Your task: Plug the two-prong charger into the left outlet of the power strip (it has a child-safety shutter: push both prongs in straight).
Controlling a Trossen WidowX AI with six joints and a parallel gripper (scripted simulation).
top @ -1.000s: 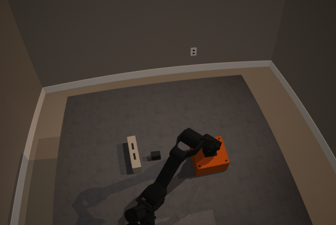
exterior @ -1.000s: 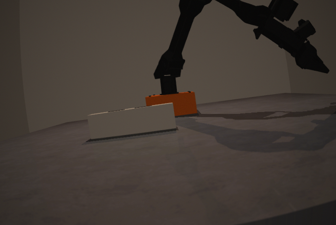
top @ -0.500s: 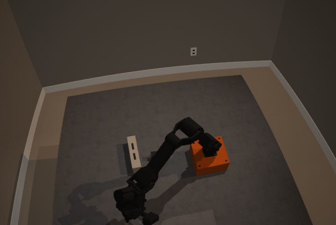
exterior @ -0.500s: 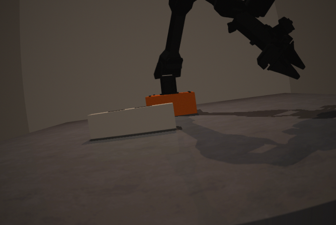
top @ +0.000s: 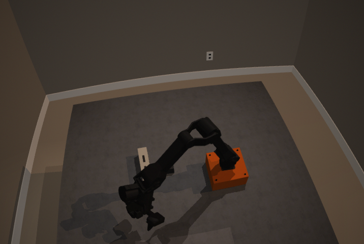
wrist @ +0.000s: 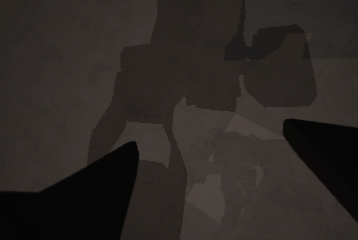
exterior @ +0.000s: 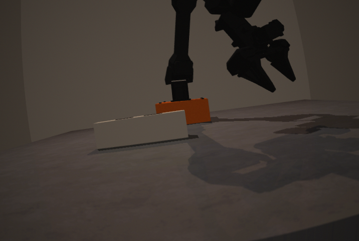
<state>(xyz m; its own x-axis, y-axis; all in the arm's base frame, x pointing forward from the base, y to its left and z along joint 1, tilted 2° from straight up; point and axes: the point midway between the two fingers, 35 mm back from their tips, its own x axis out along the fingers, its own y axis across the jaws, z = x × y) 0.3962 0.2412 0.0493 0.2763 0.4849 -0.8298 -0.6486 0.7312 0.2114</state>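
The black charger lies 300 mm to the right of my gripper tip, 120 mm behind it and 60 mm below it.
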